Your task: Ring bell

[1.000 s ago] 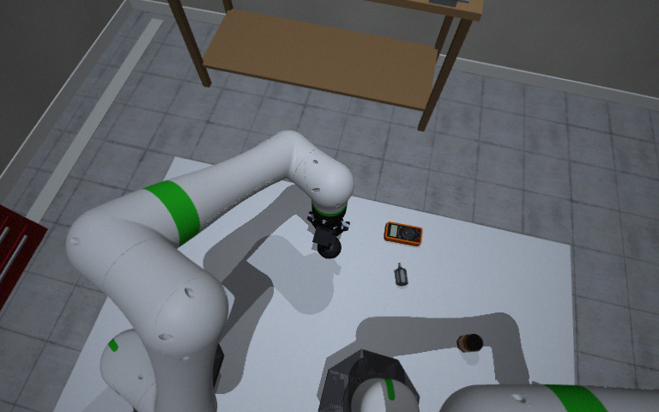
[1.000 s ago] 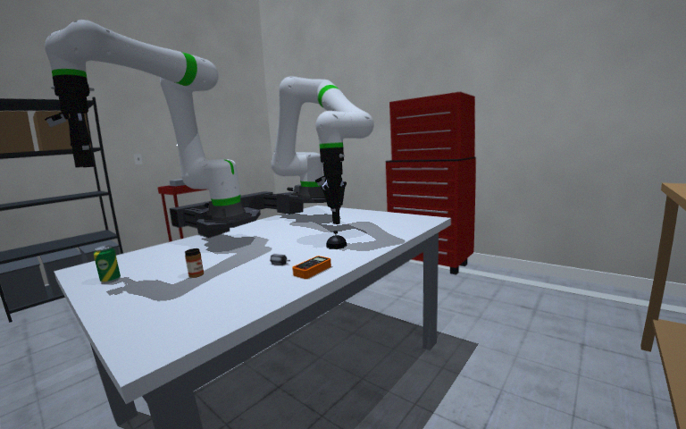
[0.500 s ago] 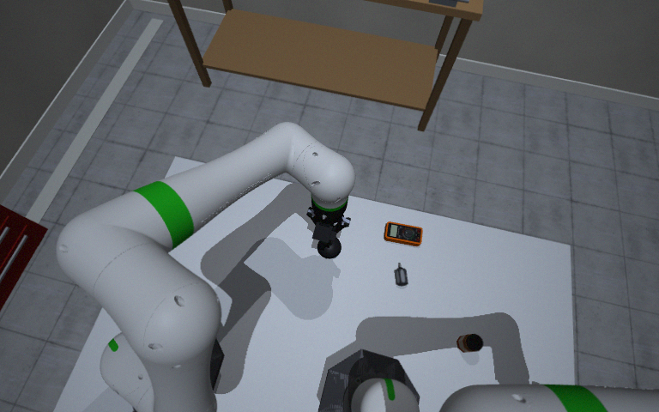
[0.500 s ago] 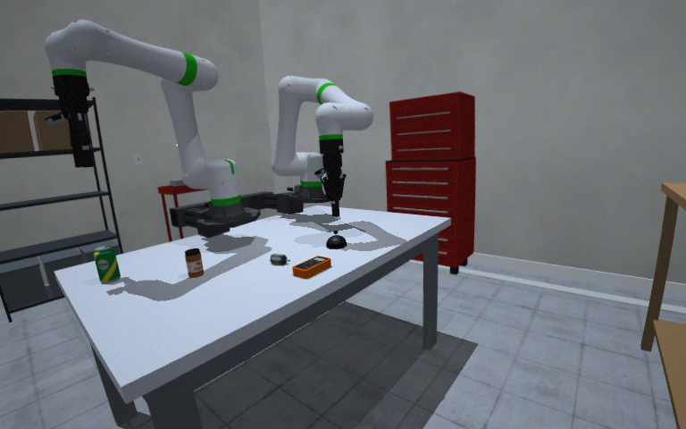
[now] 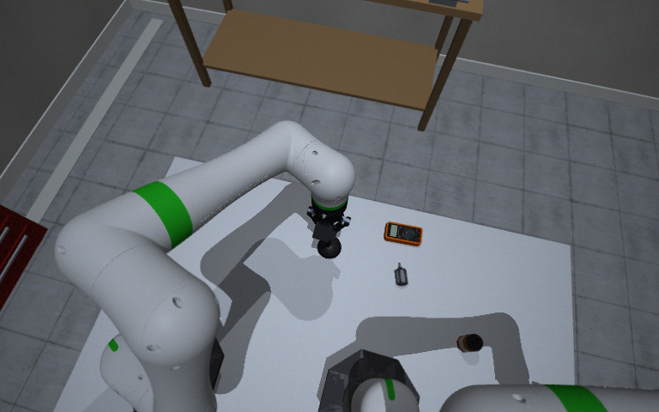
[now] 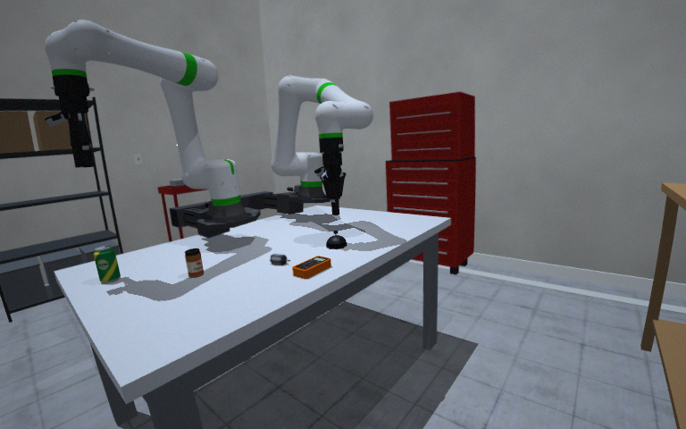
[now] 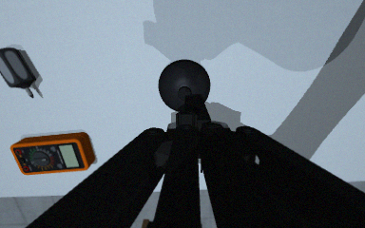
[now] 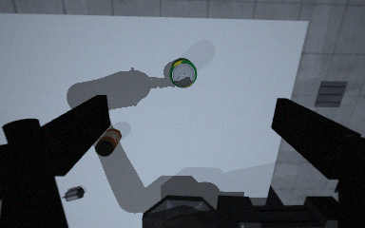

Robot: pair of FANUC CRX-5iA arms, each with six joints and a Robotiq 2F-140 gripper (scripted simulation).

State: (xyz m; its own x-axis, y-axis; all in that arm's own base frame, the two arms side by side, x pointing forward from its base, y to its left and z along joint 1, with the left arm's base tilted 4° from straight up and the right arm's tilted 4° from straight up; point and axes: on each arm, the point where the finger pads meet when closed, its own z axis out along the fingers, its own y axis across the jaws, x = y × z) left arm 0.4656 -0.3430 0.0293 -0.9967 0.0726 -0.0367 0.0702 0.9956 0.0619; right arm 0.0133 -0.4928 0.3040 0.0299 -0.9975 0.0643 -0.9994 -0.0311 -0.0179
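My left gripper is now 110 mm above the bell button and 10 mm to the left of it. Round my left hand: black dome bell (120 mm below, 10 mm to the right); then orange multimeter (260 mm to the right, 150 mm below, 90 mm ahead); then dark grey device (270 mm to the right, 150 mm below, 50 mm behind).
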